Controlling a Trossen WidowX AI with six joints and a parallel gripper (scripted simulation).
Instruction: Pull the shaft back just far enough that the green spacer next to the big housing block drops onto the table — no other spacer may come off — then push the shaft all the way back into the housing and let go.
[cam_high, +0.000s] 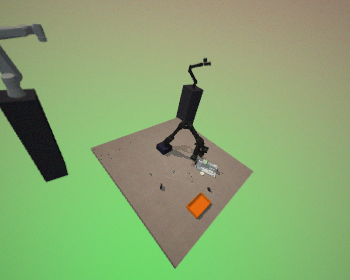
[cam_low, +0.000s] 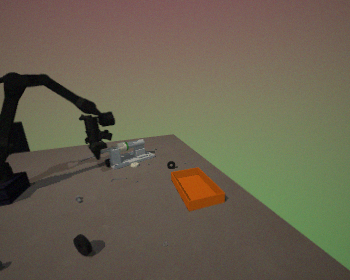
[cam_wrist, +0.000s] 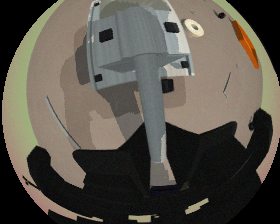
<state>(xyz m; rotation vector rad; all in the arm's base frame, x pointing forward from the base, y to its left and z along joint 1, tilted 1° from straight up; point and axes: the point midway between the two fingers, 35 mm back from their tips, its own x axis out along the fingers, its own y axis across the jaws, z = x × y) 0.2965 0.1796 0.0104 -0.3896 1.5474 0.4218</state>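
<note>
My gripper tip is 6 cm short of the grey shaft, 3 cm to the right of it and 3 cm below it. From my gripper tip the other things lie so: pale spacer: 18 cm ahead, 2 cm to the right, 4 cm below; black wheel: 11 cm ahead, 49 cm to the right, 2 cm below; green spacer: 13 cm ahead, 7 cm to the left, 3 cm above.
</note>
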